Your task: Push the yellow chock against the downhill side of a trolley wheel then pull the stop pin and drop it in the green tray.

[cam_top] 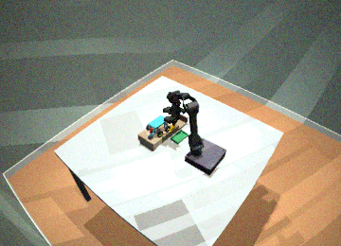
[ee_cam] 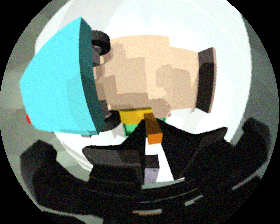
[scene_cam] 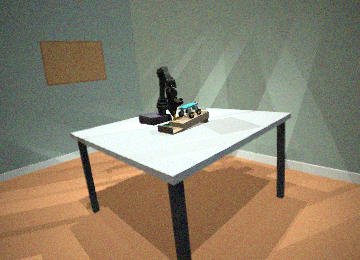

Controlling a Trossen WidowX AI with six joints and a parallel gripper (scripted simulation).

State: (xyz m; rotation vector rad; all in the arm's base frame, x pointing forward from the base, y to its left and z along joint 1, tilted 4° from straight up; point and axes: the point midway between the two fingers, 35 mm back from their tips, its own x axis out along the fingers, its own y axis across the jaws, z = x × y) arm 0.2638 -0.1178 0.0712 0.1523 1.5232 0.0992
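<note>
The yellow chock is 2 cm to the left of my gripper tip and 1 cm below it. Round my gripper tip: trolley 7 cm ahead, 10 cm to the left, 2 cm above; then red-headed stop pin 5 cm ahead, 20 cm to the left, 4 cm above.
</note>
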